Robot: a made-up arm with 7 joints.
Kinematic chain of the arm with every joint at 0, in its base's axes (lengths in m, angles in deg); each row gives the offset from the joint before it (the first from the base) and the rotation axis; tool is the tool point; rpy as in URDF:
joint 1: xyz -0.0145 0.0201 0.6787 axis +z
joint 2: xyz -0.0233 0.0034 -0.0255 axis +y
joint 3: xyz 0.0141 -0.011 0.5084 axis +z
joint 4: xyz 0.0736 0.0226 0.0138 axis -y
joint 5: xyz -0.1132 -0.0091 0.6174 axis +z
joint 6: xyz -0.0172 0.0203 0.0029 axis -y
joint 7: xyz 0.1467 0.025 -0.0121 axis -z
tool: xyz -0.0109 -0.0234 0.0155 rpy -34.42 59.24 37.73
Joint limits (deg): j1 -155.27..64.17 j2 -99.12..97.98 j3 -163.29..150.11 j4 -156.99..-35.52 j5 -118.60..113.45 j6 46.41..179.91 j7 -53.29..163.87
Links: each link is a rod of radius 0.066 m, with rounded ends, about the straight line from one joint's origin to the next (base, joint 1, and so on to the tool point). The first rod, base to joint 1, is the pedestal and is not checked.
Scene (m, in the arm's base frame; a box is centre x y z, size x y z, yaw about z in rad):
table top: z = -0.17
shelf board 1: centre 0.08 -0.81 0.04 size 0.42 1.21 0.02 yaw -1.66
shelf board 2: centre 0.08 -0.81 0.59 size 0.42 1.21 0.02 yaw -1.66
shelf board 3: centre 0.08 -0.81 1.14 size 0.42 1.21 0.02 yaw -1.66
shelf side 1: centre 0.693 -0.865 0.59 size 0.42 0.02 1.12 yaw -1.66
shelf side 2: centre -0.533 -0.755 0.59 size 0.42 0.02 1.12 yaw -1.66
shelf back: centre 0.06 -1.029 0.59 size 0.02 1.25 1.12 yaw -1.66
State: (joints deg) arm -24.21 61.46 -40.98 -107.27 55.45 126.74 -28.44
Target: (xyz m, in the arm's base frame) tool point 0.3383 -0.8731 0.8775
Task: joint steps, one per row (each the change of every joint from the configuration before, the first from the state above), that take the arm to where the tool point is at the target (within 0.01 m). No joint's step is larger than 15 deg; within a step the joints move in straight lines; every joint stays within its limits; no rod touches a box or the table.
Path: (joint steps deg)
1: 6.58 -8.52 4.38 -12.29 1.40 0.76 1.07
2: 6.57 -8.53 4.37 -12.29 1.40 0.76 1.07
3: 6.58 -8.52 4.38 -12.29 1.40 0.77 1.07
4: -1.14 -13.08 -0.22 0.19 1.20 4.57 0.69
5: -1.14 -13.09 -0.21 0.20 1.19 4.58 0.70
6: -1.14 -13.08 -0.22 0.19 1.19 4.58 0.70
7: -1.14 -13.09 -0.22 0.20 1.19 4.58 0.70
8: -2.61 12.38 -6.47 9.98 -1.72 -3.25 -1.17
9: -2.60 12.37 -6.48 9.99 -1.72 -3.25 -1.17
10: -2.61 12.38 -6.48 9.98 -1.72 -3.25 -1.17
11: -2.60 12.38 -6.48 9.99 -1.72 -3.25 -1.17

